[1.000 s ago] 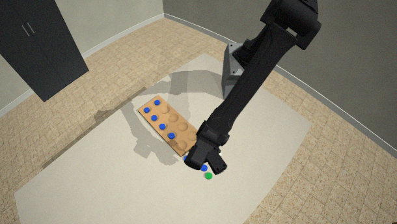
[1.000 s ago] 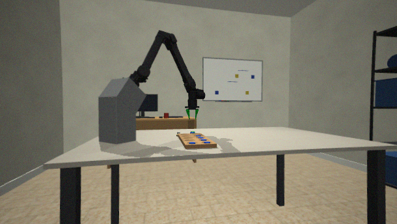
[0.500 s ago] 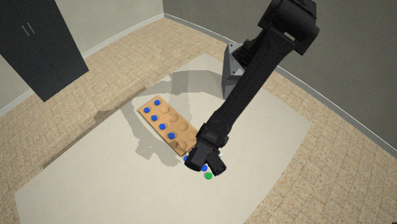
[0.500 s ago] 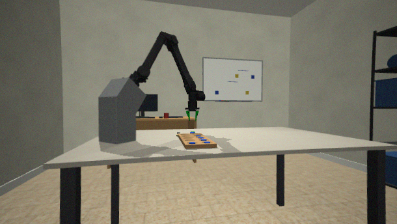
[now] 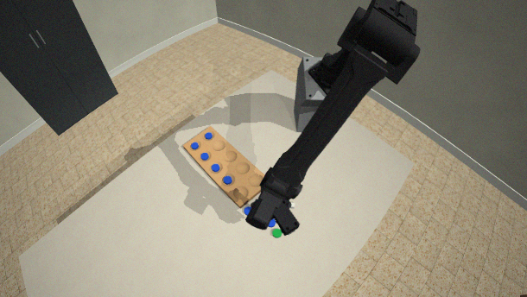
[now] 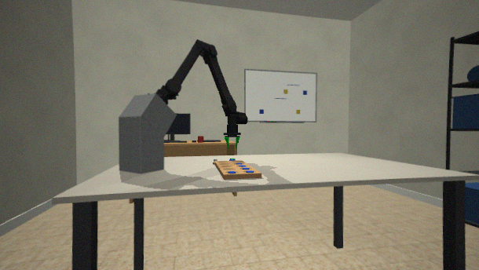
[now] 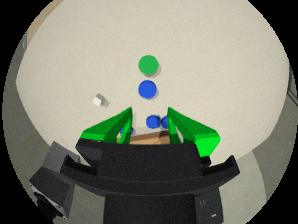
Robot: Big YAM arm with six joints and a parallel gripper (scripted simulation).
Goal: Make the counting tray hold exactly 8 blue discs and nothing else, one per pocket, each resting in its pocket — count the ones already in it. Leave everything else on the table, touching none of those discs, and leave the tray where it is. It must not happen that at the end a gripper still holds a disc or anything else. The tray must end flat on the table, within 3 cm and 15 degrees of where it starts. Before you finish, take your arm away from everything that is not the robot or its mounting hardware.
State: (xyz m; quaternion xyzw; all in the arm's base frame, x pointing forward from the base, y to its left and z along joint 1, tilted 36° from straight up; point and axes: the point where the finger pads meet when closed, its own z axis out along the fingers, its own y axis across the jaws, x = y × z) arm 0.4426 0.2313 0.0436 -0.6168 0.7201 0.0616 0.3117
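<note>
Now: the green disc 4 cm to the left of my hand and 8 cm below it. The rest, counted from my hand: wooden counting tray (2 cm ahead, 31 cm to the right, 7 cm below); tan disc (9 cm behind, 11 cm to the right, 8 cm below); small white cube (10 cm behind, 1 cm to the right, 8 cm below).
</note>
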